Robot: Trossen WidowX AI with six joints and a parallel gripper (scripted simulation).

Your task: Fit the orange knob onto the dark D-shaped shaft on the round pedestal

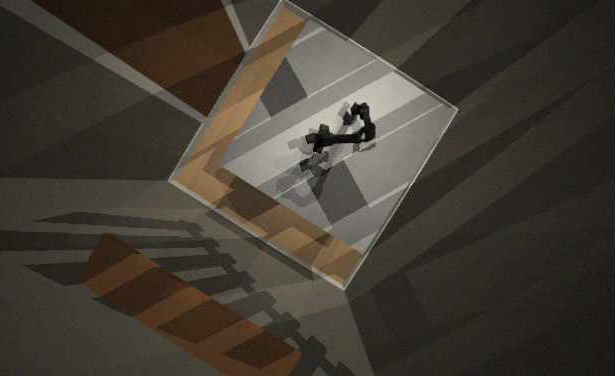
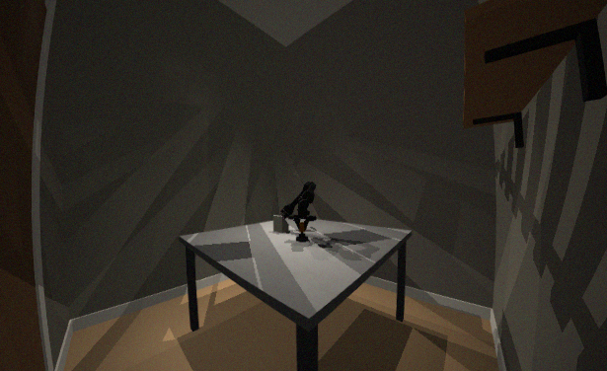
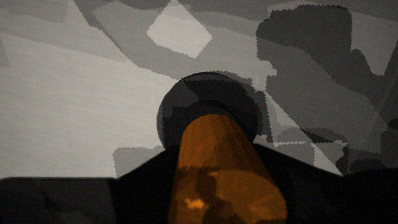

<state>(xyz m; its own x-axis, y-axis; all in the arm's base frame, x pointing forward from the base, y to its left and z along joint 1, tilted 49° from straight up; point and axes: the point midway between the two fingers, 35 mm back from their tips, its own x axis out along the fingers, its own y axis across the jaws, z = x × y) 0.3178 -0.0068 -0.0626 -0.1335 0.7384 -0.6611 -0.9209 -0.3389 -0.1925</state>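
The orange knob is 2 cm above my gripper tip. Round my gripper tip: dark round pedestal: 4 cm below.
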